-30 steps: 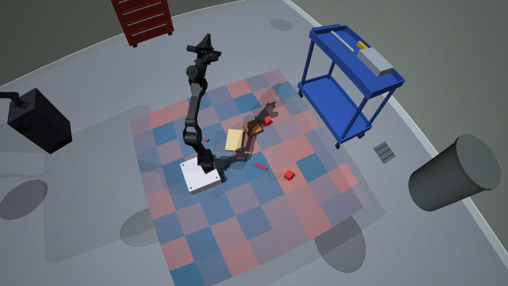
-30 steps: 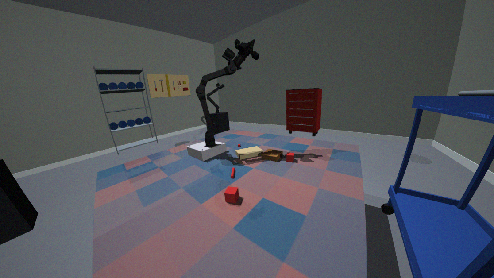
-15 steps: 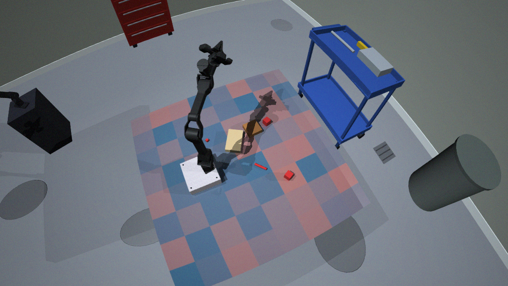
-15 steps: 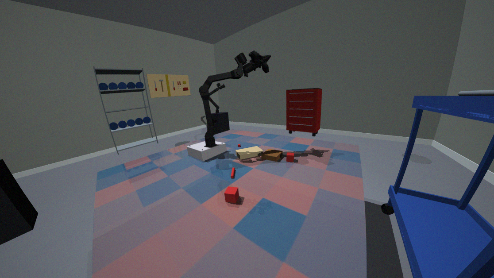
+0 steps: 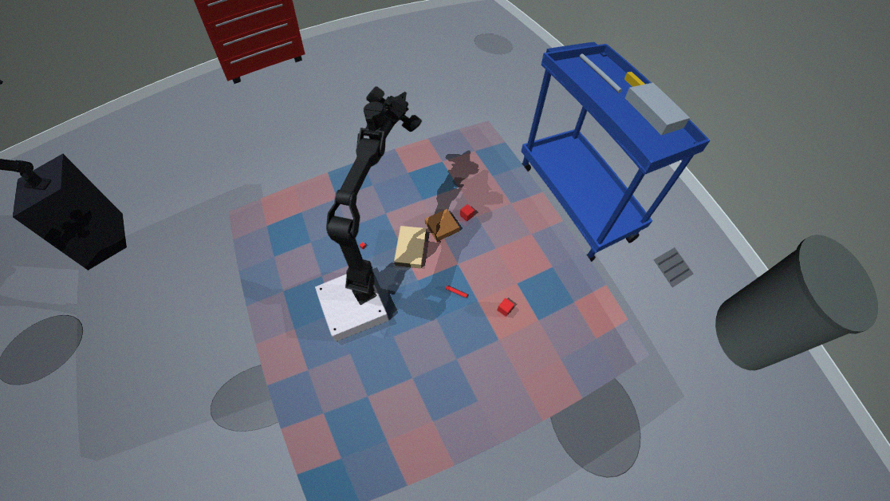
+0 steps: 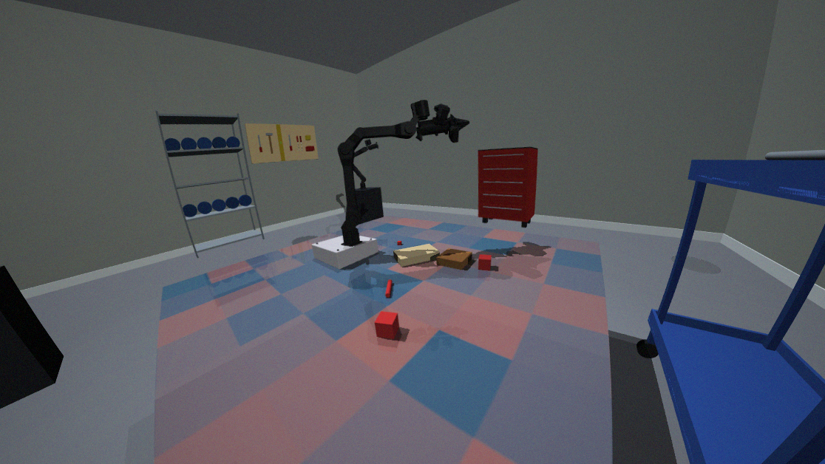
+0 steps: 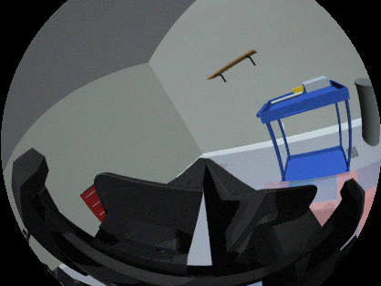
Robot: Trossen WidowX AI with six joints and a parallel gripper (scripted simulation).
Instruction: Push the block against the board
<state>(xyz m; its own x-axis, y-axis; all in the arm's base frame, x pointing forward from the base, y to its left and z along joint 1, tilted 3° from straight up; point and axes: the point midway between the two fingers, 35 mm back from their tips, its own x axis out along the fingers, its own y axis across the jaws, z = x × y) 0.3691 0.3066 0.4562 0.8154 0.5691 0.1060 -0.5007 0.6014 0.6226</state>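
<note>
My gripper tip is now 50 cm above the board, 25 cm to the left of it and 14 cm past it. Also, from my gripper tip: red stick: 51 cm below, 49 cm to the right, 10 cm behind; then square block: 50 cm below, 23 cm to the right, 1 cm ahead; then tiny red piece: 51 cm below, 30 cm behind, 14 cm to the right.
</note>
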